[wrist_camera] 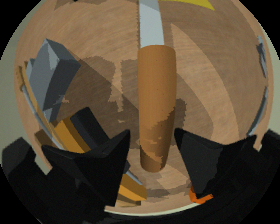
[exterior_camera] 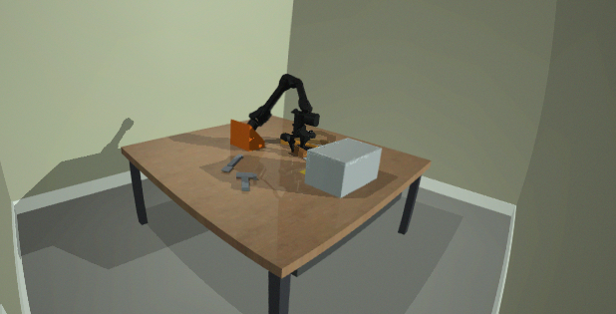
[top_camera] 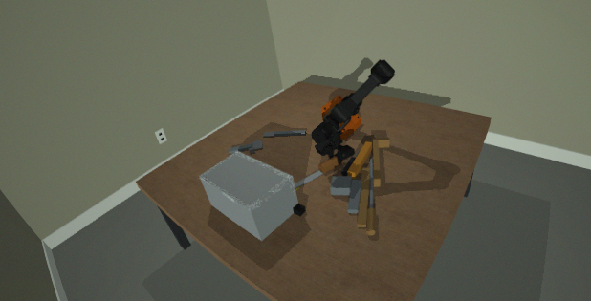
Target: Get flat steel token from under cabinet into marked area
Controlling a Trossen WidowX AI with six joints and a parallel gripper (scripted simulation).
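Right now the orange bar is 80 mm to the left of my gripper tip, 70 mm behind it and 10 mm above it. From my gripper tip the other things lie so: grey block (120 mm to the left, 100 mm ahead, 10 mm above); wooden stick (220 mm to the left, 90 mm ahead); grey t-piece (430 mm to the right, 150 mm ahead).
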